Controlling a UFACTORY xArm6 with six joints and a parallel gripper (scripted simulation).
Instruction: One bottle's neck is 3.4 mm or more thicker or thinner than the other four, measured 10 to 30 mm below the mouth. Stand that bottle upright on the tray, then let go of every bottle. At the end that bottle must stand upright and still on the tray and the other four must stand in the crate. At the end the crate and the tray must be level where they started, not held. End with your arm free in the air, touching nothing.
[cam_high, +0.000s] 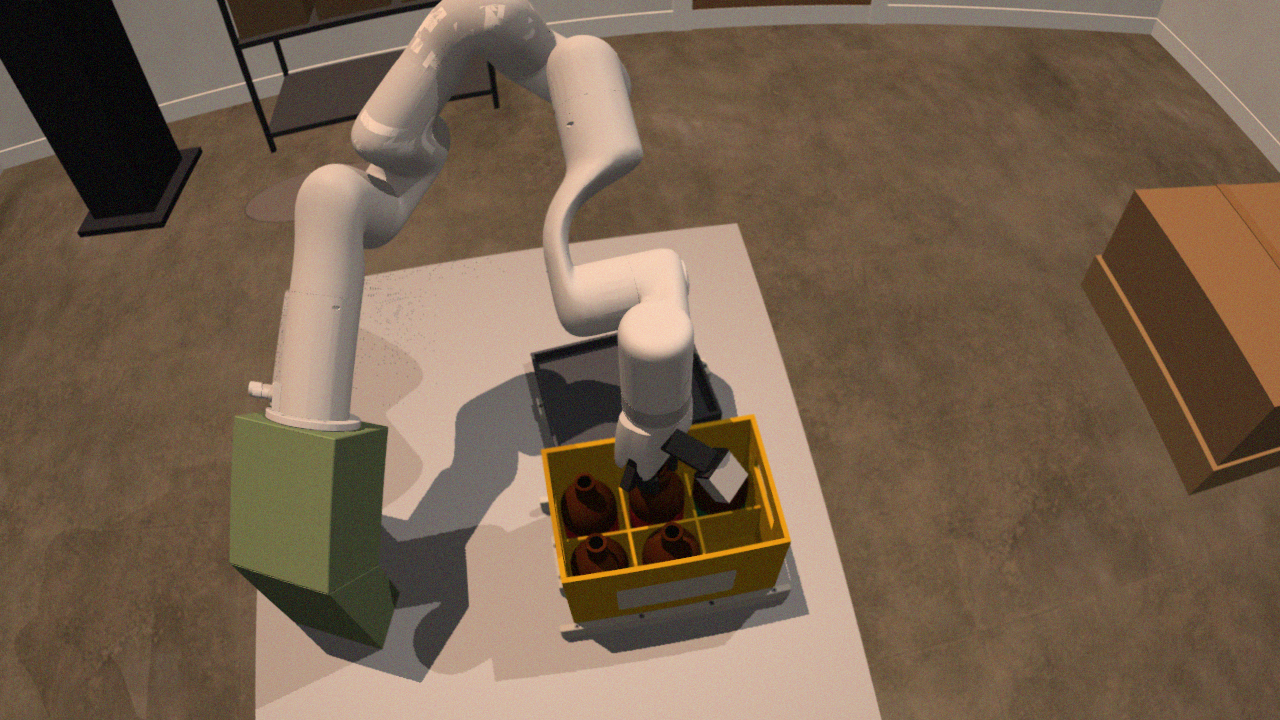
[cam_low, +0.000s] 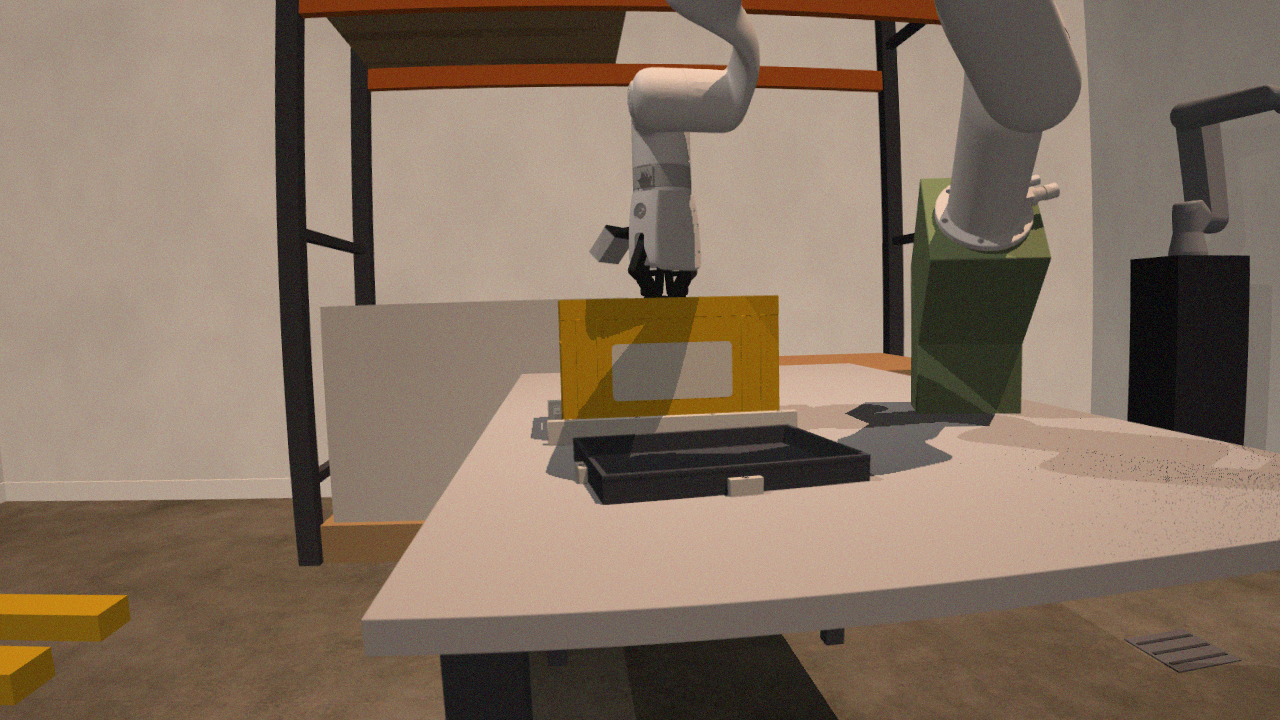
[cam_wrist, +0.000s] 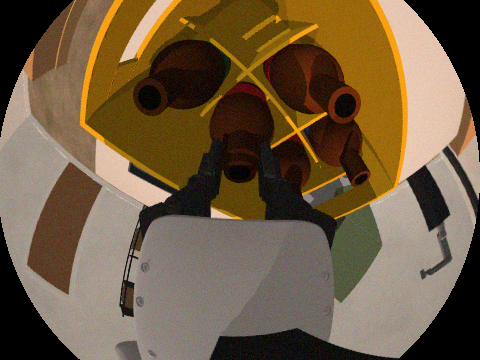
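The glass bottle is 70 mm below my hand. From my hand the other things lie so: yellow crate (70 mm below, 50 mm to the right, 10 mm ahead); then dark tray (230 mm to the left, 150 mm below, 50 mm behind).
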